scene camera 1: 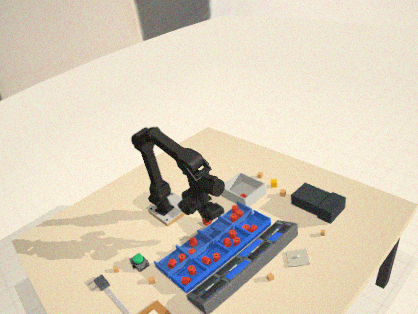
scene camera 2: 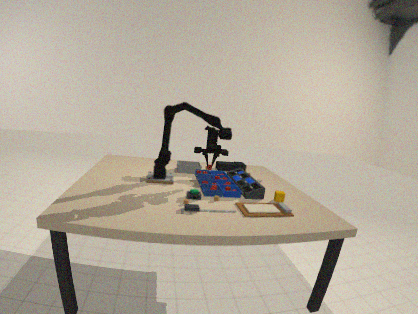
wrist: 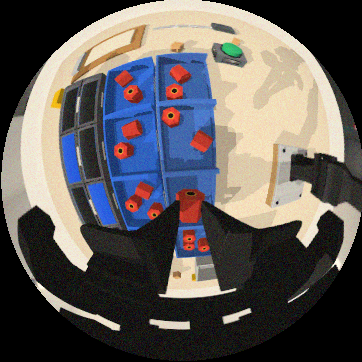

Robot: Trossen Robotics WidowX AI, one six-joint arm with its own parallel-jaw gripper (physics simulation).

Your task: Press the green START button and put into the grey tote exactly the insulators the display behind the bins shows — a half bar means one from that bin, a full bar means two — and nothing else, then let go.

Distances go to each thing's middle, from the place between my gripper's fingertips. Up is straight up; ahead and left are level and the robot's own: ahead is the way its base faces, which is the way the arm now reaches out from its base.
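The grey tote [scene camera 1: 254,189] is 60 mm behind my hand, 280 mm to the left of it and 70 mm below it. The dark box [scene camera 1: 327,206] is 250 mm ahead of my hand, 370 mm to the left of it and likewise 70 mm below it. As for the display [wrist: 98,122], my hand is 200 mm short of it, 30 mm to the left of it and 70 mm above it.
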